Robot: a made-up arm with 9 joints.
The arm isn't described. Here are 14 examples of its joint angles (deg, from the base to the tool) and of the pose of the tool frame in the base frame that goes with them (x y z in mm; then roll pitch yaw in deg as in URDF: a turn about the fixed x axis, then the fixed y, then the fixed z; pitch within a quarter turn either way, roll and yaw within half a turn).
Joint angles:
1: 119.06 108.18 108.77 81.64 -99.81 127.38 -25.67 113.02 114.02
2: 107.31 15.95 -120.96 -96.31 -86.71 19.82 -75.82 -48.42 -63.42
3: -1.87 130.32 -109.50 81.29 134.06 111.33 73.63 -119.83 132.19
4: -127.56 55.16 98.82 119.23 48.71 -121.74 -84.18 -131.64 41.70
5: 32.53 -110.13 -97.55 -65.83 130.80 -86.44 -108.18 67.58 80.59
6: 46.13 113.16 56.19 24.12 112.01 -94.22 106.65 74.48 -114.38
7: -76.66 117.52 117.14 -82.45 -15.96 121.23 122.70 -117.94 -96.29
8: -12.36 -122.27 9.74 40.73 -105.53 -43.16 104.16 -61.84 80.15
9: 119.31 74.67 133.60 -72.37 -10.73 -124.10 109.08 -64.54 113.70
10: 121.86 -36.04 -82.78 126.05 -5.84 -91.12 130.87 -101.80 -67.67
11: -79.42 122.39 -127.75 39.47 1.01 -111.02 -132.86 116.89 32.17
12: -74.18 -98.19 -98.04 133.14 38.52 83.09 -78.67 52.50 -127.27
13: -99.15 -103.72 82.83 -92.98 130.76 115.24 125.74 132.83 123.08
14: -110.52 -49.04 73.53 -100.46 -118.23 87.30 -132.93 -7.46 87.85
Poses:
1: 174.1 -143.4 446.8 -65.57 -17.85 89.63
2: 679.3 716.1 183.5 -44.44 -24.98 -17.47
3: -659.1 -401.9 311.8 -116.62 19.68 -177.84
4: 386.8 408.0 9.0 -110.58 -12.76 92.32
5: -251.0 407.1 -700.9 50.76 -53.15 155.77
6: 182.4 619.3 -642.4 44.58 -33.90 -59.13
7: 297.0 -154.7 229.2 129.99 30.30 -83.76
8: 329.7 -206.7 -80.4 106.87 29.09 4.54
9: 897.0 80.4 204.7 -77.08 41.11 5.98
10: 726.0 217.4 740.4 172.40 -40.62 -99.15
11: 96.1 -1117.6 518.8 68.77 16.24 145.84
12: -254.0 -541.1 -364.6 65.35 29.18 165.38
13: -60.5 41.5 344.0 -30.65 -54.61 -141.12
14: -121.4 29.9 57.6 -145.39 40.71 -59.09
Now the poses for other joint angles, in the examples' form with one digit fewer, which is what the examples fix.
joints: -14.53 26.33 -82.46 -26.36 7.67 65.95 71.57 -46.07 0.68
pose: -966 -445 162 -73.4 -47.5 -79.0
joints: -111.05 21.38 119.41 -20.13 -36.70 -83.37 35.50 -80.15 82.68
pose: -1012 -444 225 -9.1 -7.4 -173.0
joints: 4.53 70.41 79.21 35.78 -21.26 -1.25 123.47 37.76 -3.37
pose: 332 -186 445 80.3 20.7 -8.1
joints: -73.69 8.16 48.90 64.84 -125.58 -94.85 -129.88 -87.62 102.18
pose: -395 346 -458 59.8 24.6 137.5
